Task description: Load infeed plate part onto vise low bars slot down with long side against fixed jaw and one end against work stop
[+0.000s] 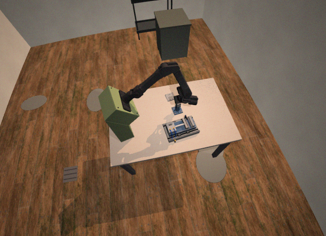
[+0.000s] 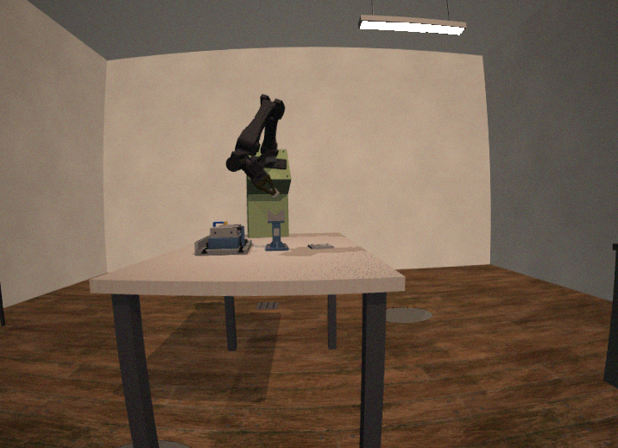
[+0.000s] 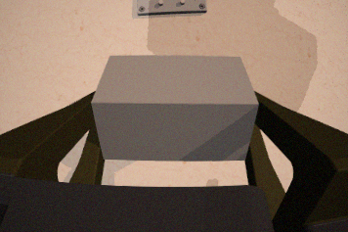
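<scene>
Right now my hand is right at the part. Also, from my hand: moving jaw (190 mm to the right, 150 mm below, 20 mm ahead); then dark work stop rod (140 mm to the right, 140 mm below, 50 mm ahead); then grey jaw (180 mm to the right, 150 mm below, 80 mm ahead).
</scene>
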